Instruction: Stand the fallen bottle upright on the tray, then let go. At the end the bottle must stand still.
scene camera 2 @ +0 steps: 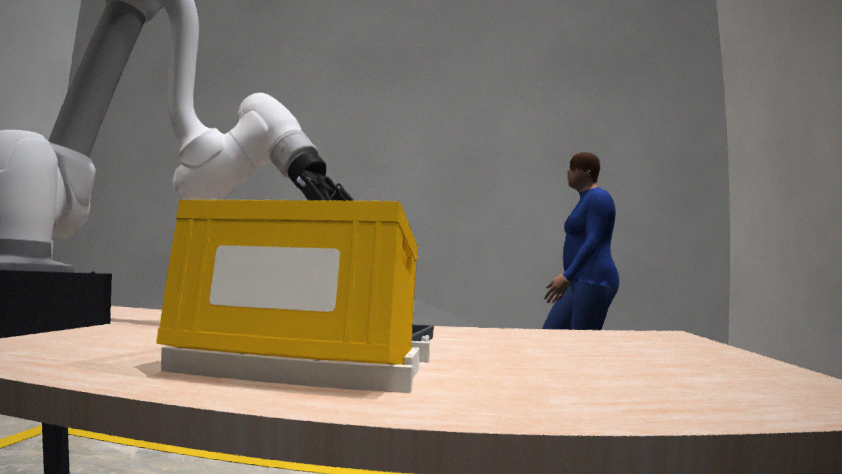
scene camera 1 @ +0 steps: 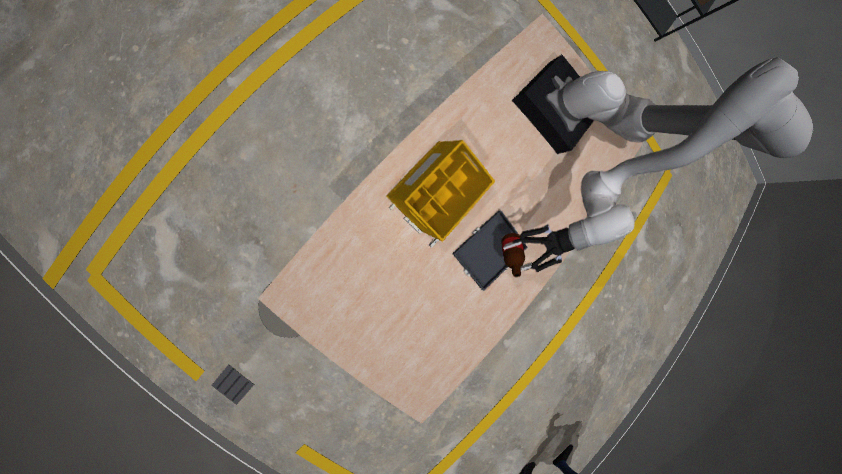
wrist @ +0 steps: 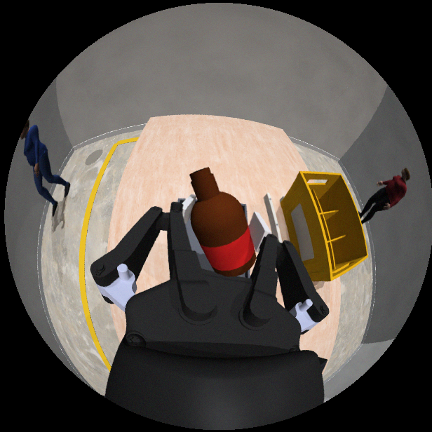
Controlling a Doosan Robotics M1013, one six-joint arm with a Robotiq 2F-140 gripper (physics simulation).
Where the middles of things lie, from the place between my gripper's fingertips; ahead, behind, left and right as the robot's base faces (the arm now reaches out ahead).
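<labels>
With the dark grey tray (scene camera 1: 481, 254) as reference, my hand is 17 cm above it and 2 cm past it. The yellow crate (scene camera 1: 436, 194) is there as well, 8 cm below my hand, 33 cm to the right of it and 1 cm ahead of it.
</labels>
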